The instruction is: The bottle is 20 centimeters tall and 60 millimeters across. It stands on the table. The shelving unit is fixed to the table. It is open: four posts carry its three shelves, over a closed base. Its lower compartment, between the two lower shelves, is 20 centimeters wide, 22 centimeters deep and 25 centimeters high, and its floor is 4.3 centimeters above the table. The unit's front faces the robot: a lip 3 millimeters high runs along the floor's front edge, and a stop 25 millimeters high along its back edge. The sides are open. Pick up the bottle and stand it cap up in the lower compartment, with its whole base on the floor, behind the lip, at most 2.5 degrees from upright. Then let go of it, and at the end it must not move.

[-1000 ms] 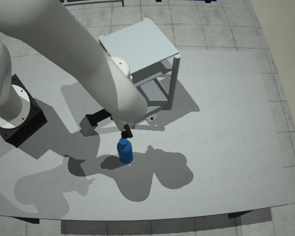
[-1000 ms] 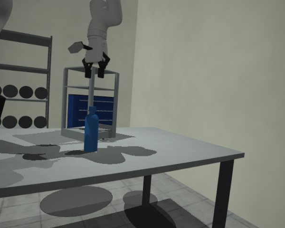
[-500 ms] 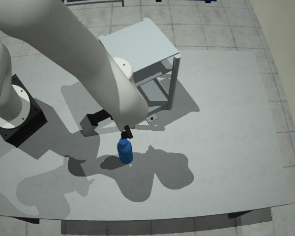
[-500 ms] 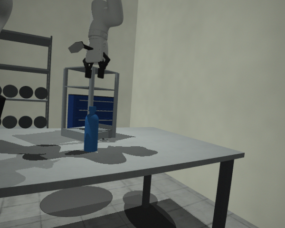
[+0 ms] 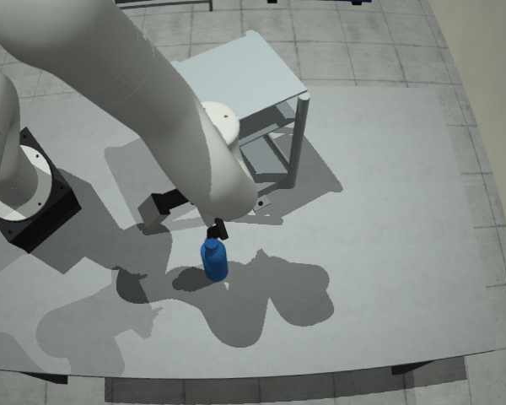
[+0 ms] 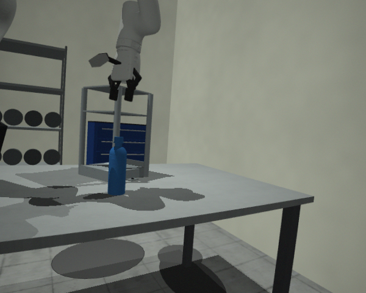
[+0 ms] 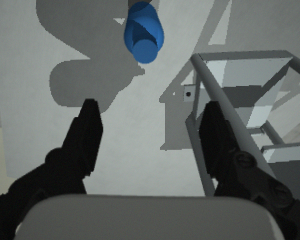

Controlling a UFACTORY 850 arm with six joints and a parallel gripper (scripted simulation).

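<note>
Right now my hand is 210 mm above the blue bottle. Also, from my hand: grey shelving unit (120 mm ahead, 280 mm to the left, 140 mm below).
</note>
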